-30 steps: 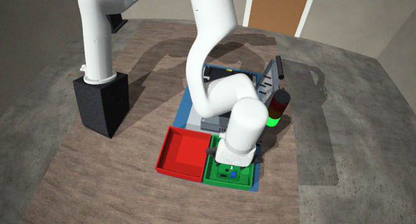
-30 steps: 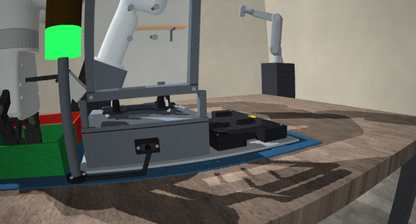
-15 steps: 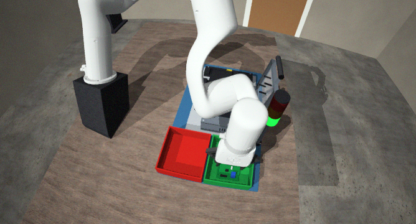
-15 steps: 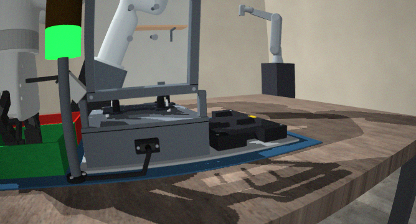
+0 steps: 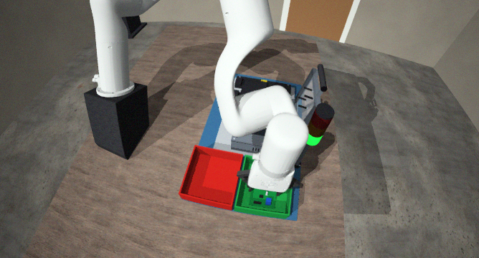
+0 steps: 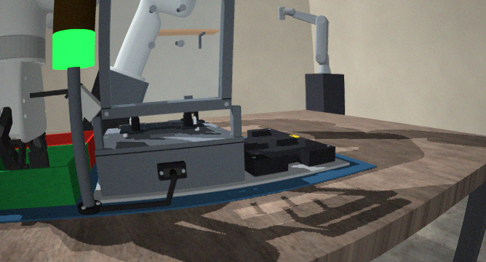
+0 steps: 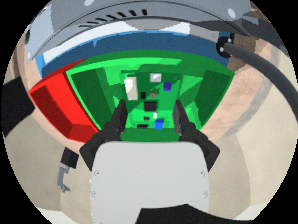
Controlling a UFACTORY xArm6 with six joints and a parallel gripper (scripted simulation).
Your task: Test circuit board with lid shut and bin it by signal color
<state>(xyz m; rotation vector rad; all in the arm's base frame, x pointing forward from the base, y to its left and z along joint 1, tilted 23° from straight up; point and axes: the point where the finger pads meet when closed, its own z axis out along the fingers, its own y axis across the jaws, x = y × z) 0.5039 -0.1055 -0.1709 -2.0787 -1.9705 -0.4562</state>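
The green bin is right at my hand. The rest, counted from my hand: plate 210 mm to the left, 50 mm above, 30 mm behind; red bin 150 mm behind, 10 mm to the left; green circuit board 10 mm below.
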